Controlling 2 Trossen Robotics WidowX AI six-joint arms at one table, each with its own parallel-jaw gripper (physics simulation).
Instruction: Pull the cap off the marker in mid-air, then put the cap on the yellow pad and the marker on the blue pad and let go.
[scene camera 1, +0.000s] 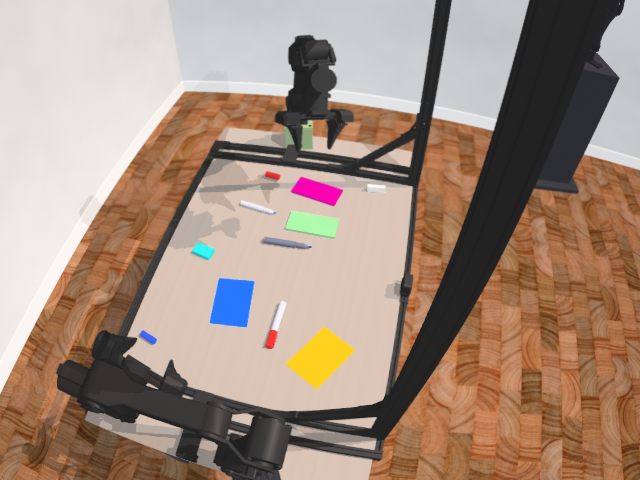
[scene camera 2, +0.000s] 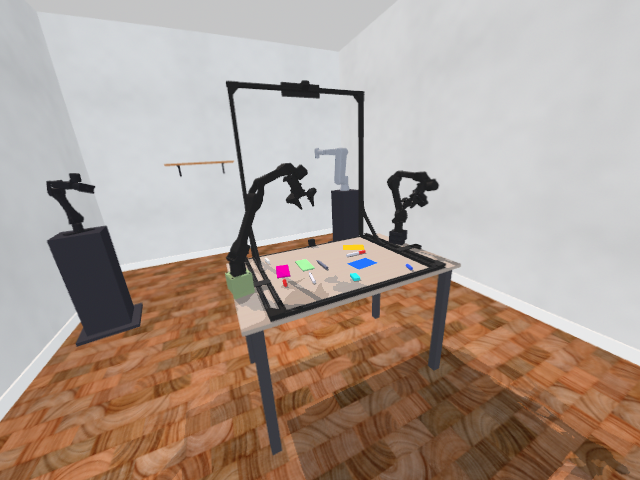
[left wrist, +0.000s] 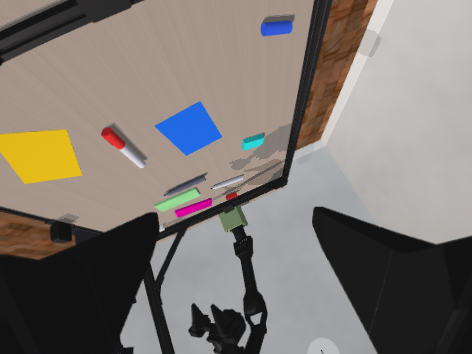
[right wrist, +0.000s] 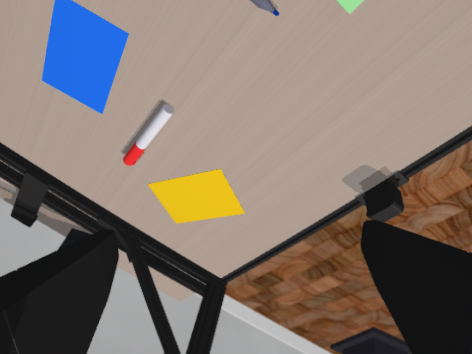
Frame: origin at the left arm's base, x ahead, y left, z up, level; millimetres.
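Where they show: left gripper, fingertip midpoint: (scene camera 1: 153, 350) (scene camera 2: 406, 209) (left wrist: 236, 218); right gripper, fingertip midpoint: (scene camera 1: 313, 150) (scene camera 2: 307, 207) (left wrist: 201, 304) (right wrist: 240, 239); left arm's base, origin of the base link: (scene camera 2: 398, 230); right arm's base, origin of the base link: (scene camera 2: 238, 273) (left wrist: 237, 228).
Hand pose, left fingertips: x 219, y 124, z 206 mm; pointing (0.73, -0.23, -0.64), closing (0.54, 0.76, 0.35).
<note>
Each offset is from my left fingertips to the top centre of the thing.
The white marker @[dx +159, dy -262, dz -276 mm] (scene camera 1: 279, 313) (scene camera 2: 352, 254) (left wrist: 132, 155) (right wrist: 155, 126) lies on the table with its red cap @[dx +118, dy -240, dz -275 mm] (scene camera 1: 271, 339) (scene camera 2: 362, 252) (left wrist: 112, 138) (right wrist: 133, 154) on one end. It lies between the flat blue pad @[dx +260, dy -157, dz -293 mm] (scene camera 1: 232, 302) (scene camera 2: 362, 263) (left wrist: 189, 128) (right wrist: 85, 57) and the flat yellow pad @[dx +42, dy -350, dz -293 mm] (scene camera 1: 320, 357) (scene camera 2: 353, 247) (left wrist: 42, 156) (right wrist: 196, 196), touching neither. My left gripper (scene camera 1: 151, 352) is open and empty, raised above the table edge by the blue stick. My right gripper (scene camera 1: 313, 148) (scene camera 2: 307, 206) (right wrist: 240, 239) is open and empty, high above the opposite end, far from the marker.
A grey pen @[dx +413, dy -350, dz -275 mm] (scene camera 1: 285, 242), a white pen @[dx +576, dy -290, dz -278 mm] (scene camera 1: 256, 207), a green block @[dx +469, dy -439, dz -286 mm] (scene camera 1: 312, 224), a magenta block @[dx +604, dy -488, dz -286 mm] (scene camera 1: 316, 191), a cyan block @[dx +450, dy -96, dz -279 mm] (scene camera 1: 203, 251), a blue stick @[dx +190, dy +100, dz -273 mm] (scene camera 1: 147, 337), a red piece @[dx +707, dy -361, dz -273 mm] (scene camera 1: 272, 175) and a white piece @[dx +561, dy -678, dz -272 mm] (scene camera 1: 376, 188) lie around. A black frame (scene camera 2: 361, 165) rises over the table.
</note>
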